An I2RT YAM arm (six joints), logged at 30 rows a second.
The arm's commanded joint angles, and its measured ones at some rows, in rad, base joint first. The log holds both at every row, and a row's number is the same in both.
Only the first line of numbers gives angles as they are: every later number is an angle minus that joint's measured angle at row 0.
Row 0, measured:
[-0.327, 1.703, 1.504, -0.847, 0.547, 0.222]
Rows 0 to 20, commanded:
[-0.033, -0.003, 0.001, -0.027, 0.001, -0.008]
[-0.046, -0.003, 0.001, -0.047, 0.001, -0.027]
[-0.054, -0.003, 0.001, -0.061, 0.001, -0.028]
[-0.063, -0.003, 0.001, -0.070, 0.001, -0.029]
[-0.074, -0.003, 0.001, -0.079, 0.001, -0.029]
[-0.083, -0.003, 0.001, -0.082, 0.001, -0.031]
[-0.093, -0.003, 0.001, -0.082, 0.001, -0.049]
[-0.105, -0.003, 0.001, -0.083, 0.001, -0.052]
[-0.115, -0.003, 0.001, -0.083, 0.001, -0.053]
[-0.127, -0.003, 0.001, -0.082, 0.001, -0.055]
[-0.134, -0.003, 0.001, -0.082, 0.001, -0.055]
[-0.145, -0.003, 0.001, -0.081, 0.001, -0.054]
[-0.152, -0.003, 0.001, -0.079, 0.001, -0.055]
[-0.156, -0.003, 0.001, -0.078, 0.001, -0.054]
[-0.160, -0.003, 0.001, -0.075, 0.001, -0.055]
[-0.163, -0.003, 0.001, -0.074, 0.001, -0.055]
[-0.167, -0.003, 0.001, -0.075, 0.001, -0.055]
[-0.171, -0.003, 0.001, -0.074, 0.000, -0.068]
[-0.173, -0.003, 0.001, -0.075, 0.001, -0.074]
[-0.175, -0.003, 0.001, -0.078, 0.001, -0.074]
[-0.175, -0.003, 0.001, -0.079, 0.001, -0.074]
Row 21, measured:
[-0.166, 0.000, 0.000, -0.078, -0.001, -0.057]
